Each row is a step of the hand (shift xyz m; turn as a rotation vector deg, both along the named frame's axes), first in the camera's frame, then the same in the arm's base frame.
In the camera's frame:
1: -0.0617 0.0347 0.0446 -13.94 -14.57 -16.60
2: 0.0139 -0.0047 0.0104 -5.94 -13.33 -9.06
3: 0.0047 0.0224 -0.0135 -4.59 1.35 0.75
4: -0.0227 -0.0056 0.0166 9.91 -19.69 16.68
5: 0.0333 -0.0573 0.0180 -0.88 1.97 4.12
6: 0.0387 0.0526 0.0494 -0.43 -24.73 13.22
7: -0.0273 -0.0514 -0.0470 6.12 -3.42 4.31
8: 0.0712 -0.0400 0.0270 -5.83 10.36 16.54
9: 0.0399 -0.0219 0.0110 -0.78 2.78 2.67
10: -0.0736 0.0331 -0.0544 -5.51 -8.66 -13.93
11: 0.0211 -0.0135 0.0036 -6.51 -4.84 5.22
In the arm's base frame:
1: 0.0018 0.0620 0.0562 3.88 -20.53 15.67
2: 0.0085 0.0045 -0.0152 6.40 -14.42 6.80
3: -0.0264 0.0012 -0.0026 -0.29 1.81 4.48
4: 0.0159 0.0125 0.0203 24.71 1.53 -12.29
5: 0.0544 -0.0209 -0.0363 0.77 4.57 0.39
6: -0.0189 0.0666 -0.0437 27.81 -3.19 -1.69
7: 0.0183 -0.0650 0.0321 4.70 1.01 -6.68
8: 0.0419 -0.0073 -0.0747 1.26 19.96 3.87
9: 0.0207 -0.0072 -0.0414 -0.72 3.84 0.49
10: -0.0514 -0.0188 0.0805 -0.22 -15.79 7.07
11: 0.0113 -0.0067 -0.0216 7.48 2.13 5.71

